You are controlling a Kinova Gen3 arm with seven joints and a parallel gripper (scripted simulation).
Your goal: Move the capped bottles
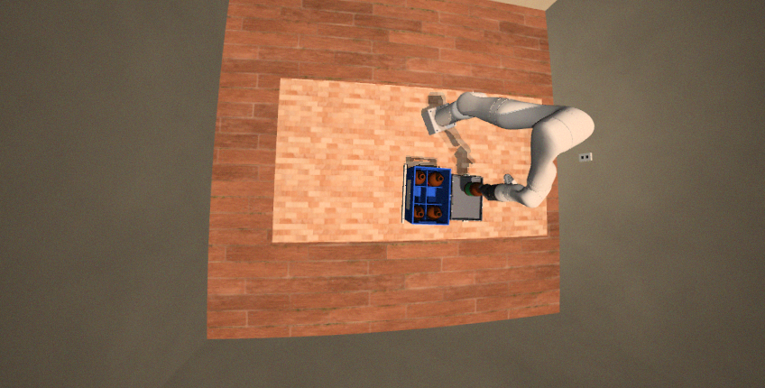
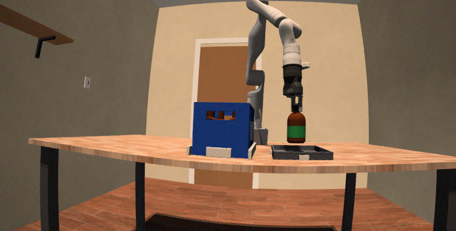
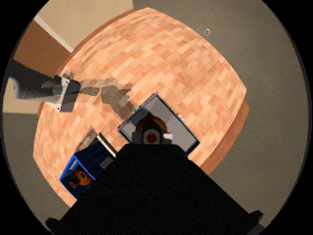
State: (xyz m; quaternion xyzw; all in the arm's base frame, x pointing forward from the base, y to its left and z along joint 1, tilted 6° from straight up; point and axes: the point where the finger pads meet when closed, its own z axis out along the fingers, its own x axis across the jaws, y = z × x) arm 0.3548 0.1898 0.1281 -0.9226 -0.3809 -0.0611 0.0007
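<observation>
Now: the glass bottle 6 cm below my hand. The rest, counted from my hand: blue crate (5 cm ahead, 27 cm to the right, 10 cm below); grey tray (5 cm ahead, 17 cm below).
</observation>
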